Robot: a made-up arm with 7 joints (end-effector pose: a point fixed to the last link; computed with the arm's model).
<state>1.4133 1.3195 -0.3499 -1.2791 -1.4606 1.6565 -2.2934</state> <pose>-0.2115 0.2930 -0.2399 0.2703 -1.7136 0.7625</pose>
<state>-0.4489 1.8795 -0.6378 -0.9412 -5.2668 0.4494 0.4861</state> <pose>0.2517 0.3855 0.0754 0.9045 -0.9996 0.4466</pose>
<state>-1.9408 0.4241 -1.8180 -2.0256 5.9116 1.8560 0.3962</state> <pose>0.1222 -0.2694 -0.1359 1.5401 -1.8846 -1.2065</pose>
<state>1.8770 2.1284 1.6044 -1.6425 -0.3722 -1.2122 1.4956</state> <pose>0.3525 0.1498 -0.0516 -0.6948 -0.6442 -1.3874</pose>
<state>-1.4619 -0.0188 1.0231 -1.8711 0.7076 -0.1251 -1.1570</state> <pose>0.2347 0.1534 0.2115 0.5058 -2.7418 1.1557</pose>
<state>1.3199 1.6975 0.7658 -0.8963 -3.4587 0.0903 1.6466</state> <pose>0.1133 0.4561 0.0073 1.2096 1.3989 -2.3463</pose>
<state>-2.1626 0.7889 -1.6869 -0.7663 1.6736 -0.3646 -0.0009</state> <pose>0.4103 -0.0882 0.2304 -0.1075 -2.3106 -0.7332</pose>
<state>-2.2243 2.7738 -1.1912 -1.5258 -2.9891 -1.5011 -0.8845</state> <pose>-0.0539 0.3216 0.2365 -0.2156 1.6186 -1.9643</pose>
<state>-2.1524 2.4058 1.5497 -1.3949 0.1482 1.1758 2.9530</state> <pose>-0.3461 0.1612 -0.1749 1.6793 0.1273 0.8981</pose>
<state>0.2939 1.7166 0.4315 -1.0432 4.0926 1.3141 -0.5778</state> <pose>0.2450 0.3744 0.0972 -1.9688 -1.5107 0.0560</pose>
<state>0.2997 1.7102 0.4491 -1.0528 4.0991 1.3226 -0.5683</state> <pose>0.2453 0.3729 0.0983 -1.9965 -1.5000 0.0380</pose>
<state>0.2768 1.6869 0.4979 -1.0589 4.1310 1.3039 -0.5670</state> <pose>0.2421 0.3714 0.1087 -2.0716 -1.5492 -0.0012</pose>
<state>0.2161 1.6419 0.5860 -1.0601 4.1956 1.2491 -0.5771</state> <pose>0.2318 0.3711 0.1298 -2.2141 -1.6661 -0.0676</pose>
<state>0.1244 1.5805 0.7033 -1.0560 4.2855 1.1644 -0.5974</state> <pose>0.2115 0.3739 0.1551 -2.4239 -1.8120 -0.1529</pose>
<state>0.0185 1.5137 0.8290 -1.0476 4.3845 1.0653 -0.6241</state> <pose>0.1835 0.3808 0.1750 2.4065 1.7309 0.2171</pose>
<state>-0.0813 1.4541 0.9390 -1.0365 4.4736 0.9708 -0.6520</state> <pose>0.1559 0.3899 0.1840 2.2543 1.5155 0.2427</pose>
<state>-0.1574 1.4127 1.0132 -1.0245 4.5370 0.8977 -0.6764</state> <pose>0.1367 0.3980 0.1847 2.1580 1.3532 0.2466</pose>
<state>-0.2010 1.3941 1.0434 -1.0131 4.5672 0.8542 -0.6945</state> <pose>0.1286 0.4025 0.1830 2.1133 1.2752 0.2328</pose>
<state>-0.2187 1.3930 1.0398 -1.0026 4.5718 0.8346 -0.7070</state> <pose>0.1286 0.4040 0.1821 2.1020 1.2666 0.2072</pose>
